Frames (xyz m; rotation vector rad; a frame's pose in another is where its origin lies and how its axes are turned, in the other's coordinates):
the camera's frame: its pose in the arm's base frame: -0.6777 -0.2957 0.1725 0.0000 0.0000 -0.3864
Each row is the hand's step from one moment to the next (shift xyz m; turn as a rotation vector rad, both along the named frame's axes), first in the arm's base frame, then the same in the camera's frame.
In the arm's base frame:
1: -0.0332 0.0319 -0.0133 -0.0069 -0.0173 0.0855
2: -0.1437 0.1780 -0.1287 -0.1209 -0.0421 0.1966
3: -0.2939 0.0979 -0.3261 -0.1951 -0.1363 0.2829
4: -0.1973 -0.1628 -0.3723 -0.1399 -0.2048 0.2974
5: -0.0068 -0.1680 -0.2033 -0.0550 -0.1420 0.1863
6: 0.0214 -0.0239 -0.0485 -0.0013 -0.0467 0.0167
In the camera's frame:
1: -0.0428 0.0170 -0.0133 0.0001 -0.0186 0.0855
2: -0.2002 0.1107 -0.1287 -0.0961 -0.0846 0.1966
3: -0.3091 -0.0201 -0.3261 -0.1294 -0.1998 0.2829
4: -0.1214 -0.2252 -0.3723 -0.0524 -0.2424 0.2974
5: 0.0570 -0.1582 -0.2033 0.0026 -0.1523 0.1863
6: 0.0288 -0.0141 -0.0485 0.0164 -0.0437 0.0167

